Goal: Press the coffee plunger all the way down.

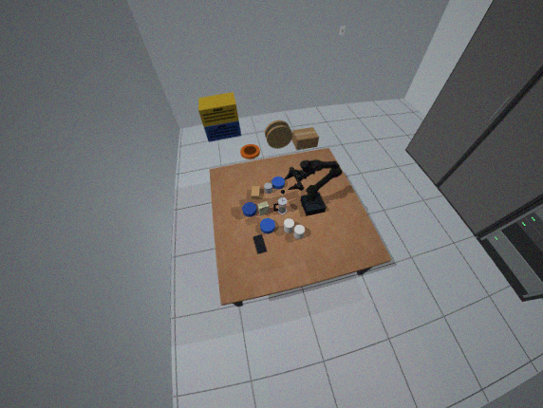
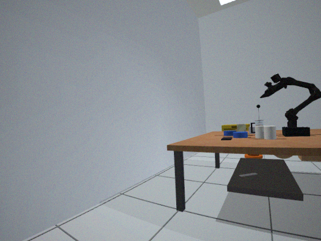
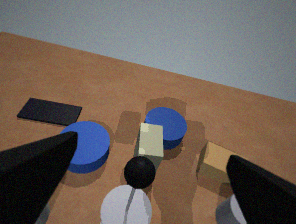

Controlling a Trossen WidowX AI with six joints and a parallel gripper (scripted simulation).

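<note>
The coffee press lies 4 cm ahead of my gripper tip, 1 cm to the left of it and 21 cm below it. The rest, counted from my gripper tip: black flat slab (22 cm ahead, 31 cm to the left, 34 cm below); pale box (18 cm ahead, 1 cm to the left, 29 cm below); tan block (25 cm ahead, 18 cm to the right, 32 cm below).
</note>
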